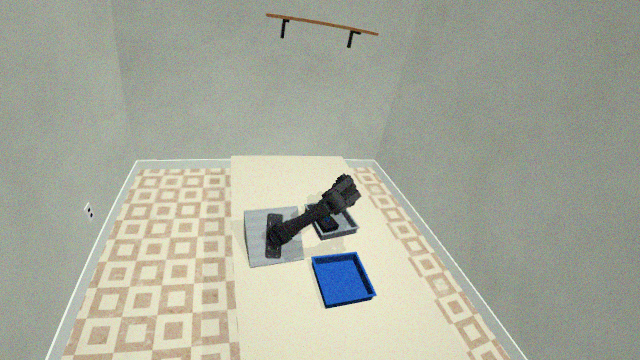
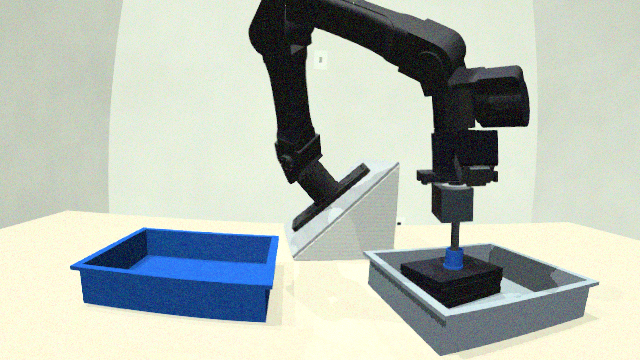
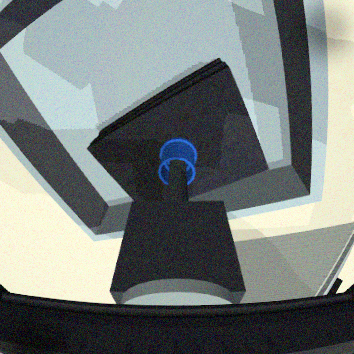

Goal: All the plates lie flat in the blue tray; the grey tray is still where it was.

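Where they show: hand, its tool point: (image 1: 326, 220) (image 2: 452, 273) (image 3: 177, 147); arm's base, origin of its link: (image 1: 273, 235) (image 2: 331, 198).
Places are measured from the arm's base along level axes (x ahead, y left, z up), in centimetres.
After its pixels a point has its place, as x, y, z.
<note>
A stack of black square plates (image 2: 425, 272) @[31.7, 10.5, -5.4] (image 1: 330, 226) @[30.7, 10.1, -5.4] (image 3: 218, 105) @[33.3, 12.0, -5.4] lies flat in the grey tray (image 2: 492, 308) @[45.3, 13.1, -4.7] (image 1: 353, 223) @[44.4, 12.0, -5.7] (image 3: 298, 105) @[32.2, 5.9, -6.7] at the right of the table. My blue suction cup (image 2: 453, 259) (image 1: 327, 219) (image 3: 177, 154) points straight down and presses on the middle of the top plate, which still rests on the stack. The blue tray (image 2: 178, 295) @[38.5, -19.2, -6.9] (image 1: 372, 291) @[38.8, -30.7, -4.9] stands empty to the left of the grey tray, apart from it.
The arm's grey wedge-shaped mount (image 2: 358, 223) @[12.6, 4.1, -2.7] (image 1: 255, 232) @[-8.3, 0.7, 1.7] (image 3: 281, 260) @[12.5, 4.7, -5.5] stands behind and between the two trays. The cream table runs on past both trays. A tiled floor lies to either side of it.
</note>
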